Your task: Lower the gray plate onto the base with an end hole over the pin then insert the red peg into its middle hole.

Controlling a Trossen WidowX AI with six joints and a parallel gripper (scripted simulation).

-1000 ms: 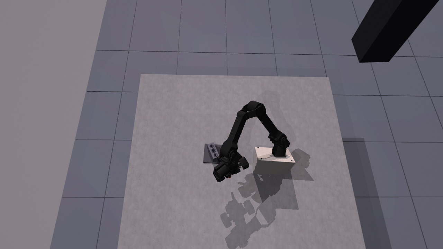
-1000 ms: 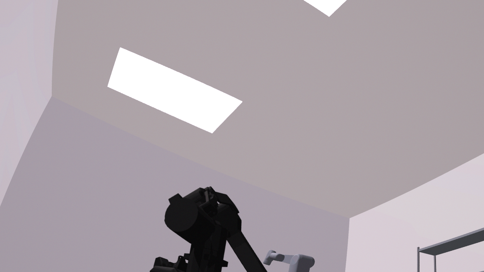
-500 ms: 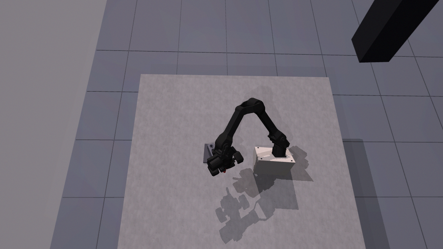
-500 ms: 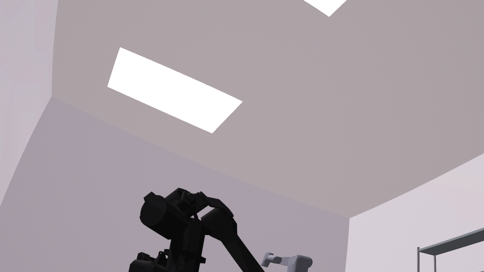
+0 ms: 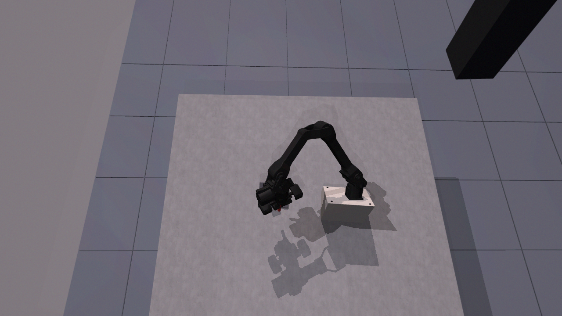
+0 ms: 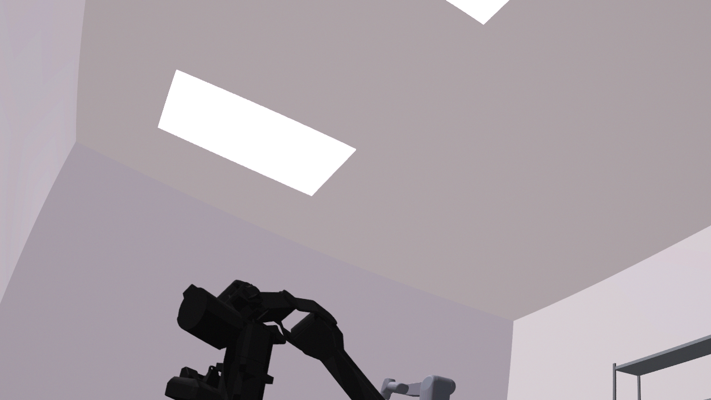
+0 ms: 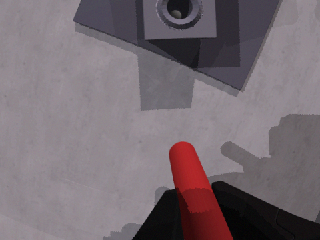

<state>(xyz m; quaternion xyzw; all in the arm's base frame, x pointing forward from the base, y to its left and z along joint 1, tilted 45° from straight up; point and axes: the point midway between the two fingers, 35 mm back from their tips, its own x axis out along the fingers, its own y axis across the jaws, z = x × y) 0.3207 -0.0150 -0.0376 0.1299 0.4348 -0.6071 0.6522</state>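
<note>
Now: gripper tip 3 cm short of the gray plate, 10 cm to the left of it and 7 cm above it. Round my gripper tip: red peg: right at my gripper tip.
</note>
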